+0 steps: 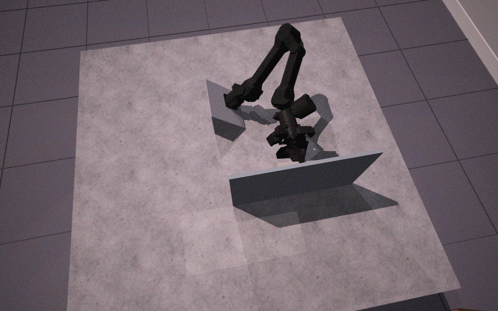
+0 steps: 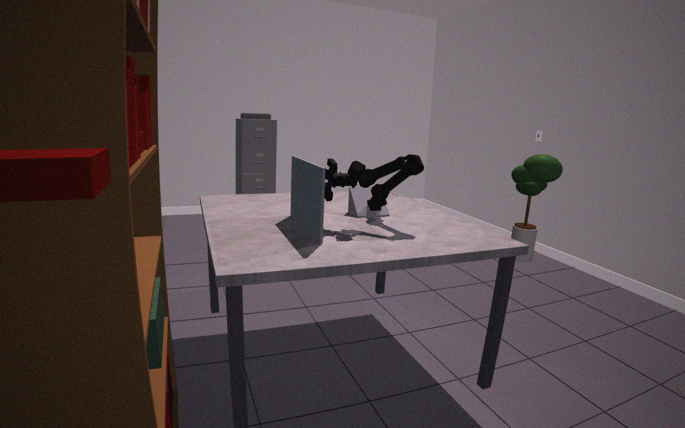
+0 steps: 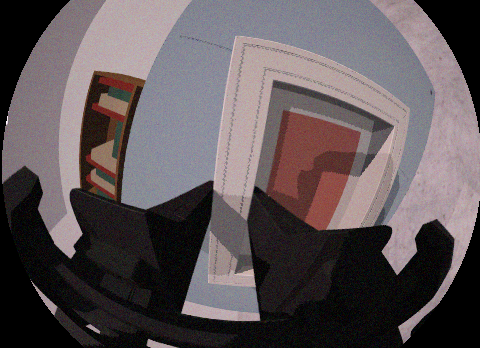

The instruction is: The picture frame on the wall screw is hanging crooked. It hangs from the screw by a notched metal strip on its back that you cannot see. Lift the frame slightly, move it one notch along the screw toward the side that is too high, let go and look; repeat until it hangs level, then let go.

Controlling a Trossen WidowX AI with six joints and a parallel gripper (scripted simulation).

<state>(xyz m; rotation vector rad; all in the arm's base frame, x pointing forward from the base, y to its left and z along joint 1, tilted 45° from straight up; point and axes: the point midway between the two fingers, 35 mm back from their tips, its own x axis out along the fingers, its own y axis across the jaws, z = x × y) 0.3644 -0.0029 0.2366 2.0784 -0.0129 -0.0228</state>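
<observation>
My gripper tip is now 10 mm to the left of the picture frame and 50 mm above it. Also, from my gripper tip: wall panel 20 mm ahead, 60 mm below.
</observation>
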